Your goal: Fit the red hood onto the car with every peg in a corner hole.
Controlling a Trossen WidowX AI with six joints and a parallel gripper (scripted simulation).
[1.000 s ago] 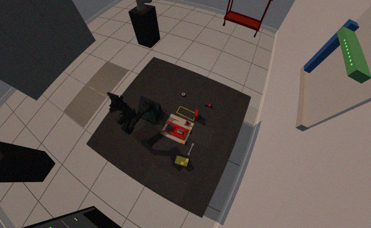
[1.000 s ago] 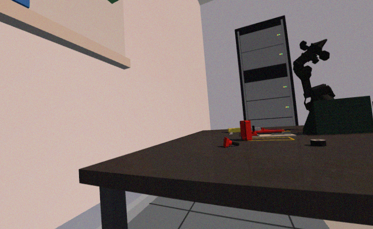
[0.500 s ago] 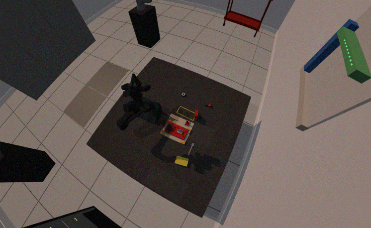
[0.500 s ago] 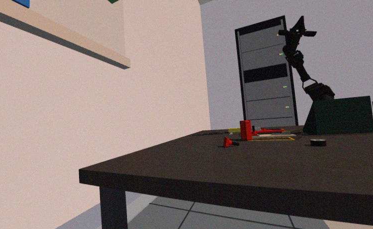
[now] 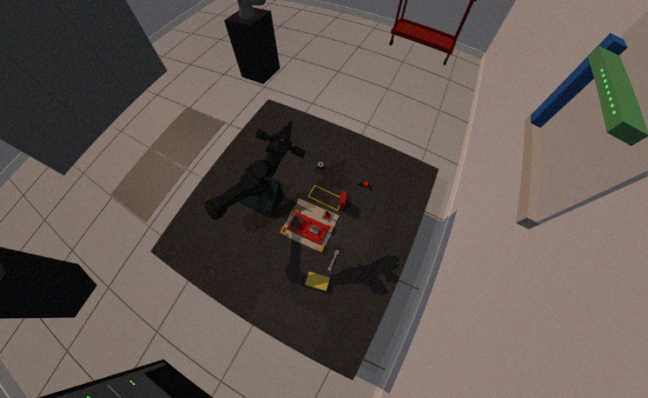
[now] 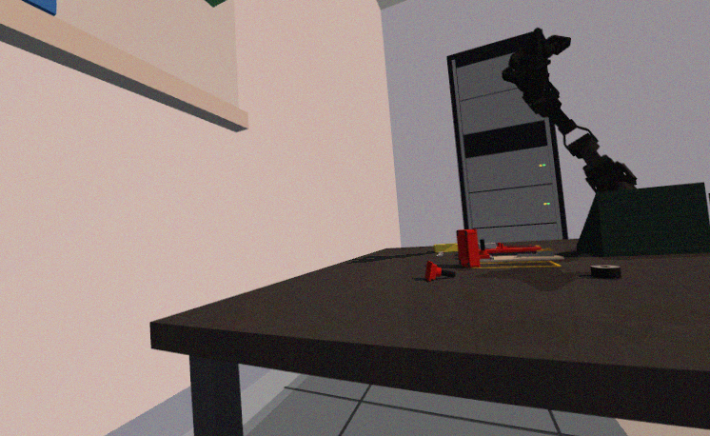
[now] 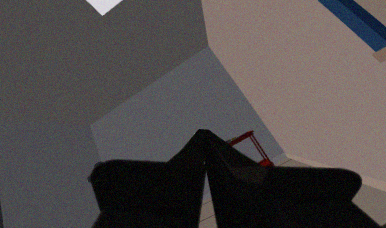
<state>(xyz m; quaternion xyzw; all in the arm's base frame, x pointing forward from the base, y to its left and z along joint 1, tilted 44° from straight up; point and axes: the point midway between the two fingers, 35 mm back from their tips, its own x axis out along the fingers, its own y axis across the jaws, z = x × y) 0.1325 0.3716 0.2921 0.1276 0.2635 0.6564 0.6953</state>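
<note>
Right now the red hood is 22 cm ahead of my gripper tip, 5 cm to the left of it and 56 cm below it. From my gripper tip the other things lie so: yellow block 32 cm ahead, 38 cm to the right, 59 cm below; black ring 1 cm behind, 21 cm to the left, 60 cm below; grey wrench 33 cm ahead, 25 cm to the right, 60 cm below.
</note>
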